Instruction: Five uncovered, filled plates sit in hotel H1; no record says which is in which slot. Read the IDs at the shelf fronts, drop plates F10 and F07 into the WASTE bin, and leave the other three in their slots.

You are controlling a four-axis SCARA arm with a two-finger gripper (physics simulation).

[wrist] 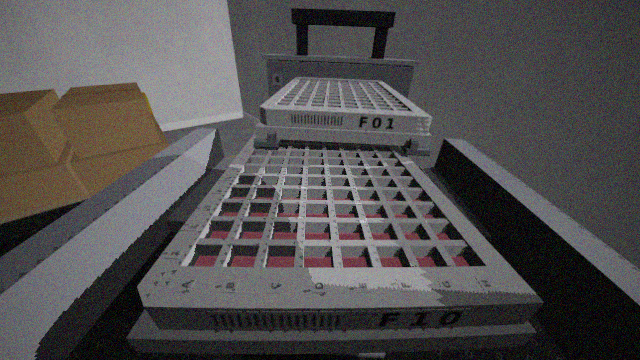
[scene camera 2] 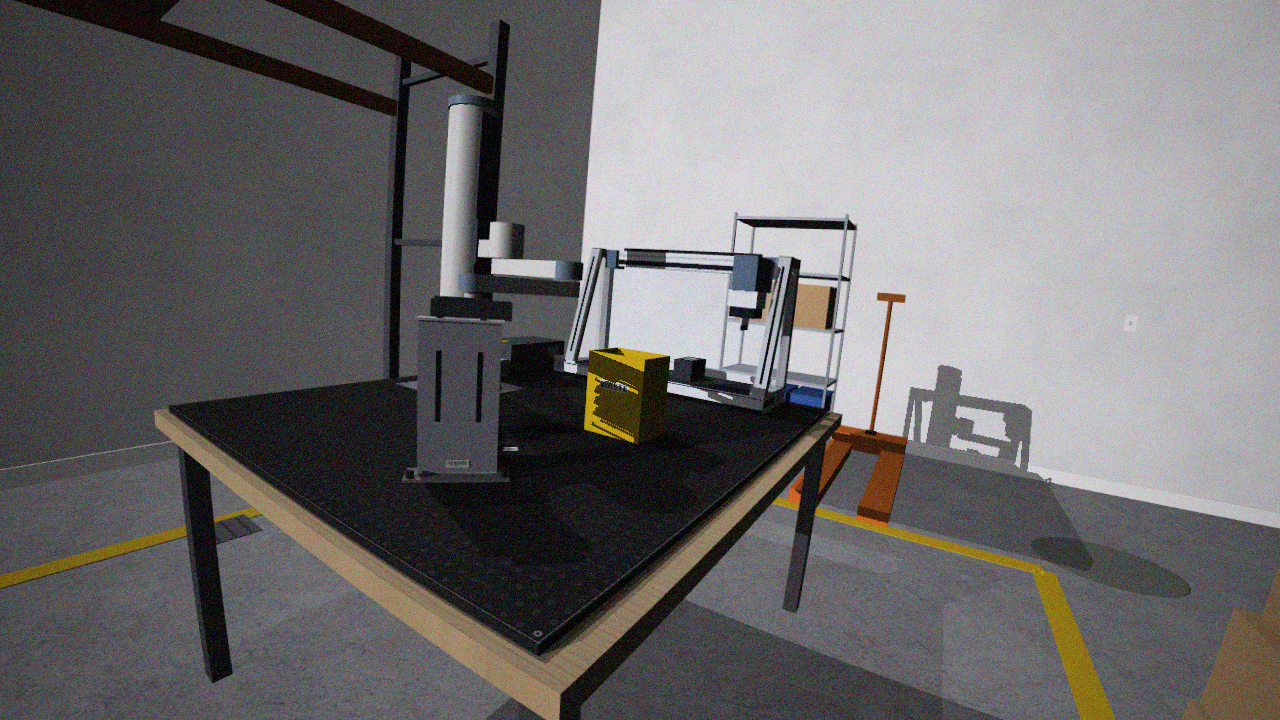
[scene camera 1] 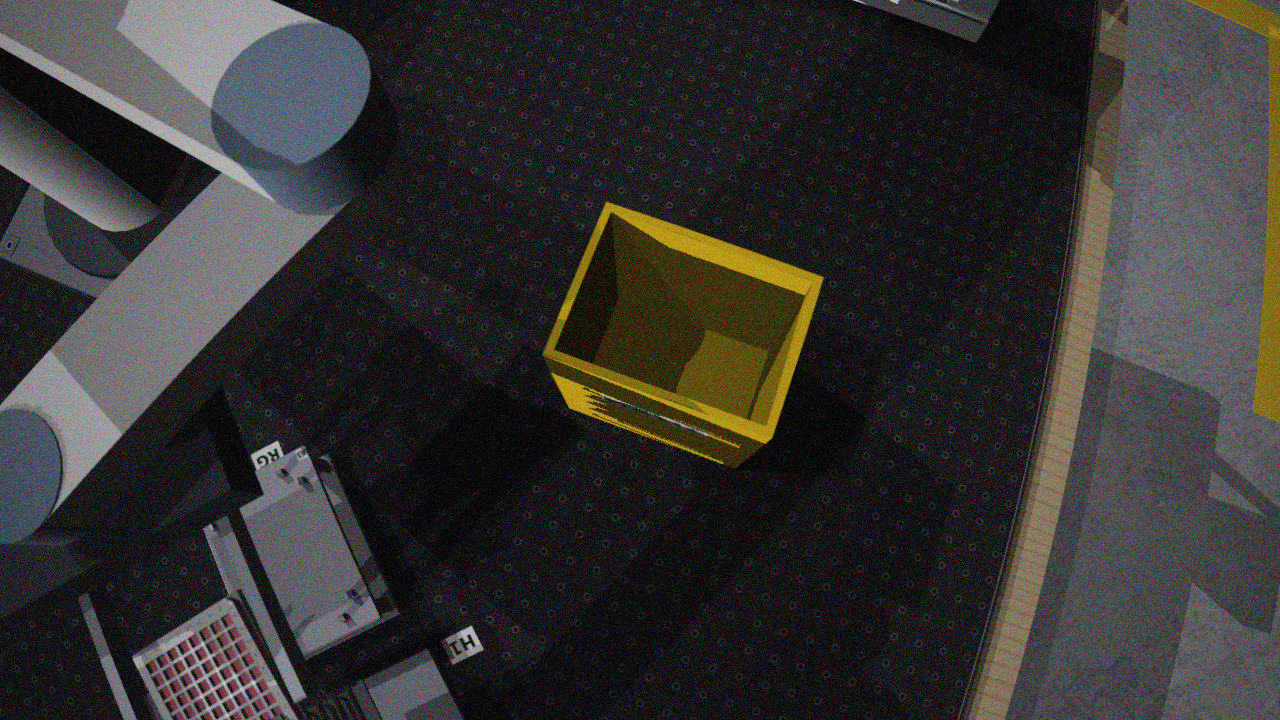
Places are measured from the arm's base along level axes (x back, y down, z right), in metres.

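Where they show: gripper, fingertip midpoint: (wrist: 329, 152); arm's base at its link origin: (scene camera 1: 143, 178).
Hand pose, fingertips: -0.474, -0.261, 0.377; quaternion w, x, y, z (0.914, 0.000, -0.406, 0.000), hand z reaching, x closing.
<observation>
Things, the pixels of their centre, and the offset from my fingertips, as dx, dy, dz. "spot": a spot on its surface instead.
- plate F10 at the middle of its body: (wrist: 325, 179) (scene camera 1: 232, 713) +0.008, +0.008, -0.009
- plate F01 at the middle of its body: (wrist: 339, 99) -0.047, -0.010, +0.052
- hotel H1 at a spot on its surface: (wrist: 267, 141) spot: -0.022, -0.003, -0.020
- yellow WASTE bin at the middle of its body: (scene camera 1: 679, 351) (scene camera 2: 626, 393) -0.172, +0.149, -0.350
- RG label at a spot on its surface: (scene camera 1: 267, 455) spot: +0.170, +0.248, -0.151
- H1 label at a spot on its surface: (scene camera 1: 462, 644) spot: -0.073, +0.248, -0.059
My gripper (wrist: 329, 152) is shut on plate F10 (wrist: 310, 287) (scene camera 1: 213, 658), a pale gridded plate with red-filled wells, between two long grey fingers. F10 looks level, with its ID facing the wrist camera. Behind it and higher, plate F01 (wrist: 345, 120) sits on the bracketed shelf of hotel H1 (wrist: 267, 141). The hotel's lower slots and their plates, F07 among them, are hidden behind F10 in the wrist view. The yellow WASTE bin (scene camera 1: 716, 255) (scene camera 2: 646, 402) stands upright on the dark table; its visible inside holds no plate. F10 is apart from the bin.
A grey stand (scene camera 1: 308, 564) beside the RG label (scene camera 1: 267, 455) lies between F10 and the bin in scene camera 1. The H1 label (scene camera 1: 462, 644) is near it. The arm (scene camera 1: 170, 304) spans the upper left. A gantry machine (scene camera 2: 776, 335) stands behind the bin.
</observation>
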